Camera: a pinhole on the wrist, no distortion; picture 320 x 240 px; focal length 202.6 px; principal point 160.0 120.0 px. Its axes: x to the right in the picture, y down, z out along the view. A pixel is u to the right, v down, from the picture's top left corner.
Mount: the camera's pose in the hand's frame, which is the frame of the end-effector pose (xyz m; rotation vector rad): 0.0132 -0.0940 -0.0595 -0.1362 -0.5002 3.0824
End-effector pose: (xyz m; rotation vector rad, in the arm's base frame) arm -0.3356 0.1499 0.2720 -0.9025 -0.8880 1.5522
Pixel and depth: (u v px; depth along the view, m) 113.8 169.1 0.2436
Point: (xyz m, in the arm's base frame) -0.3864 0.2159 0.5402
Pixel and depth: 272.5 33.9 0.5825
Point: -0.7615 -0.2434 0.5699
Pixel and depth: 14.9 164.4 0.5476
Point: -0.6239 0.5199 0.7865
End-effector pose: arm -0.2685 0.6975 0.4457 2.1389 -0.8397 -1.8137
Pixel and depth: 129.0 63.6 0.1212
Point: -0.3027 0.7812 0.3625
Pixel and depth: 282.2 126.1 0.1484
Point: -0.3040 0.8762 0.4322
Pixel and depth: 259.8 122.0 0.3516
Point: -0.4720 1.0172 0.4456
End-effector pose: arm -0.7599 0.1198 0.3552 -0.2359 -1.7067 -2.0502
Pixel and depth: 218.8 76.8 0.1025
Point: -0.7910 0.1792 0.2611
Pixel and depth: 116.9 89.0 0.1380
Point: -0.8522 0.2046 0.2803
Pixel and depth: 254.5 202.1 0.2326
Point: -0.7910 0.2958 0.1094
